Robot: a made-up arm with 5 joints.
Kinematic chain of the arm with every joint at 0, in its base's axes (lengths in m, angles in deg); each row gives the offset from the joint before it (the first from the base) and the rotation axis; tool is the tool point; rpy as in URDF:
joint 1: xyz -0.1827 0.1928 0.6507 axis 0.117 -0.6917 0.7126
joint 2: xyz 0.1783 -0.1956 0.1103 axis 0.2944 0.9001 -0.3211
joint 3: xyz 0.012 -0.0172 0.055 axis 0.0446 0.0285 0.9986
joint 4: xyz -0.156 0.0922 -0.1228 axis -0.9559 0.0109 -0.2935
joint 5: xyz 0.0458 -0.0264 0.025 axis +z
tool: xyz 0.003 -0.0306 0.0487 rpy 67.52 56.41 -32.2
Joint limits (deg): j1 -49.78..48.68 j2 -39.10..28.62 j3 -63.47..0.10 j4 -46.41..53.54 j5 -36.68..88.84
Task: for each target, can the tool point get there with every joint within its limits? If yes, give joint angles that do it. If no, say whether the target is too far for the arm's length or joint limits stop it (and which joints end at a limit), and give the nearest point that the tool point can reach.
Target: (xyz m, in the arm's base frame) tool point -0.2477 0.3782 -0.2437
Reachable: no: too far | nearest point -0.1180 -0.0197 0.6239 | short by 0.963 m
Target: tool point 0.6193 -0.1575 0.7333
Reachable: no: too far | nearest point 0.0784 0.0546 0.7039 | short by 0.582 m
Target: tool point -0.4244 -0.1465 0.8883
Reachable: no: joint limits stop it (at a limit: joint 1, joint 3, joint 5) | nearest point -0.2042 -0.0328 0.7104 | short by 0.305 m
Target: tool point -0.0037 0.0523 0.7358
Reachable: yes | joints -3.46 16.96 -54.91 -35.82 76.53
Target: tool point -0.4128 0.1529 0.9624
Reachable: no: joint limits stop it (at a limit: joint 1, joint 2, joint 3, joint 4, joint 5) | nearest point -0.1578 0.1165 0.8731 | short by 0.273 m
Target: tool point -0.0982 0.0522 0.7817
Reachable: yes | joints 20.24 -4.88 -5.36 12.27 -10.93
